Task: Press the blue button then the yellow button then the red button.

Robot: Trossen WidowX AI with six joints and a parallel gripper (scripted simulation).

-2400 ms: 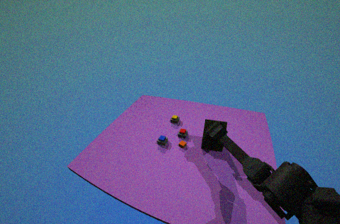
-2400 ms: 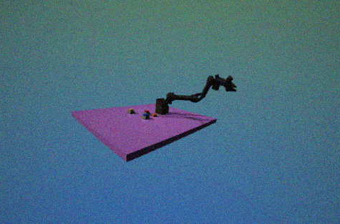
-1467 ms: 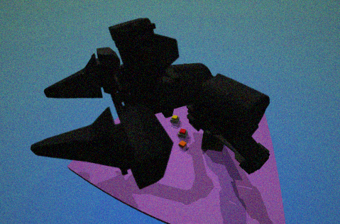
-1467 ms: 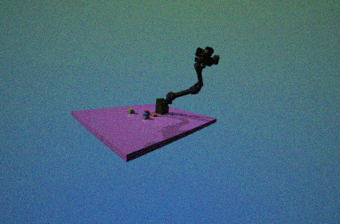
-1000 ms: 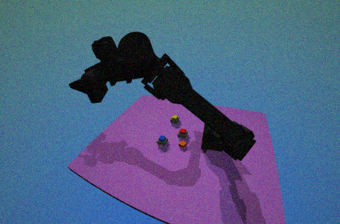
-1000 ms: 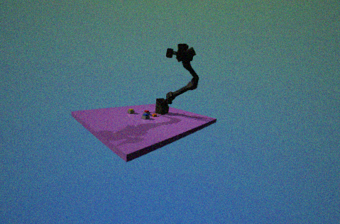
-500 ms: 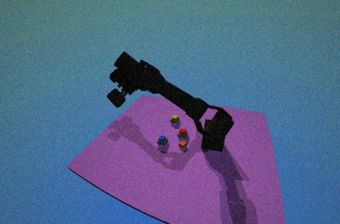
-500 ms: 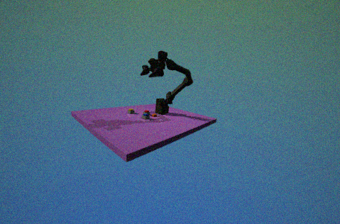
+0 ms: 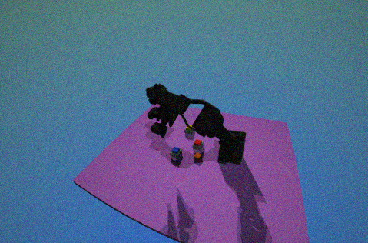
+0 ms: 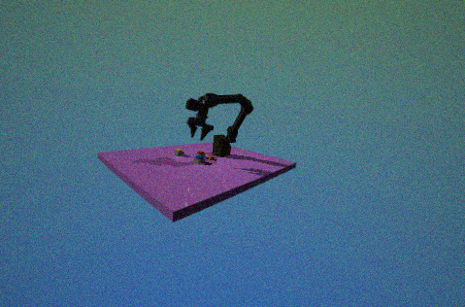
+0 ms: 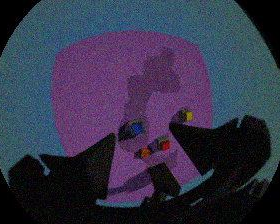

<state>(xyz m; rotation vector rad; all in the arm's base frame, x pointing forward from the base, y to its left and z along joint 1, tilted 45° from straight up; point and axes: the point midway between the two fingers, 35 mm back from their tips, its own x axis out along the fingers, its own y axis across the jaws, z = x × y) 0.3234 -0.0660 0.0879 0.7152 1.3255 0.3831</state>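
The blue button is 12 cm below my gripper tip and 3 cm behind it. Also, from my gripper tip: yellow button (21 cm to the right, 12 cm below, 6 cm behind); red button (14 cm behind, 12 cm below, 8 cm to the right); orange block (16 cm behind, 14 cm below, 1 cm to the left).
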